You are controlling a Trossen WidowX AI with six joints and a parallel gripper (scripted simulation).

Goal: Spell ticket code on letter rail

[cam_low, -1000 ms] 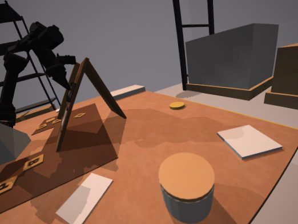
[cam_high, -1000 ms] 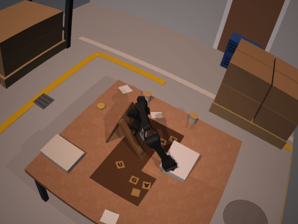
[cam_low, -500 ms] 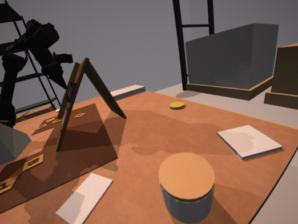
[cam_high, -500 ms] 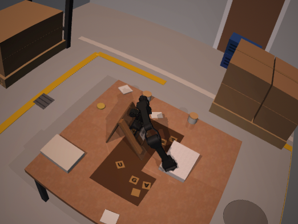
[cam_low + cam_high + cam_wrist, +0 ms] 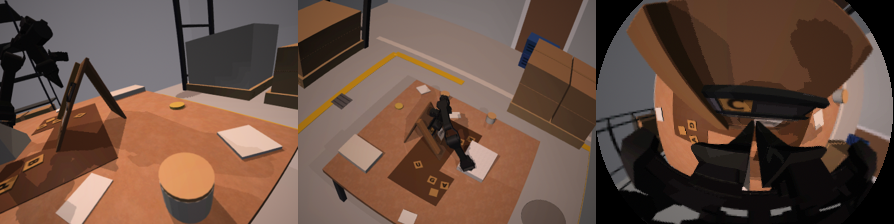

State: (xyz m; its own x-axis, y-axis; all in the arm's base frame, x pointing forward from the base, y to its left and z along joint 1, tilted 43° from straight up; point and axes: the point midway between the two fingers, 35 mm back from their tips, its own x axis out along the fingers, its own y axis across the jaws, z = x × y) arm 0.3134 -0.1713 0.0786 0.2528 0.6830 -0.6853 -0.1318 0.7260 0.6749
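Now: gripper tip 10 cm above the white ticket, 5 cm to the left of it and 2 cm past it. The rest, counted from my gripper tip: dark mat (20 cm below, 12 cm behind, 6 cm to the left); yellow disc (44 cm ahead, 19 cm below, 18 cm to the right); white card (39 cm to the right, 20 cm below, 1 cm ahead).
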